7 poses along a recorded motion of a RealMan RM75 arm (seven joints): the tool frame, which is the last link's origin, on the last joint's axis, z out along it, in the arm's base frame.
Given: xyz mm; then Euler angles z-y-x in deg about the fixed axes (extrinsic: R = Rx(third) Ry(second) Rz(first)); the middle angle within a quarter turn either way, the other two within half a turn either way.
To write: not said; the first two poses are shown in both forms.
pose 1, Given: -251.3 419.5 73.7 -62.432 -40.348 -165.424
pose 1, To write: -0.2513 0.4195 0.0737 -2.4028 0.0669 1.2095
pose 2, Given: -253.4 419.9 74.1 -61.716 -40.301 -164.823
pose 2, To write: -0.2534 0.4199 0.0741 -2.4003 0.0653 1.2002
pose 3, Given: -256.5 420.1 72.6 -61.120 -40.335 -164.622
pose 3, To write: -0.2565 0.4201 0.0726 -2.3990 0.0693 1.1928
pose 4, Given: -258.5 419.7 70.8 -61.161 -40.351 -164.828
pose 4, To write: -0.2585 0.4197 0.0708 -2.4001 0.0722 1.1933
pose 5, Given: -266.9 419.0 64.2 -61.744 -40.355 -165.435
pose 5, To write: -0.2669 0.4190 0.0642 -2.4033 0.0753 1.2006
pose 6, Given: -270.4 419.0 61.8 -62.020 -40.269 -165.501
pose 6, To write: -0.2704 0.4190 0.0618 -2.4049 0.0726 1.2037
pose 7, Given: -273.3 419.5 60.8 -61.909 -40.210 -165.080
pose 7, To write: -0.2733 0.4195 0.0608 -2.4032 0.0667 1.2021
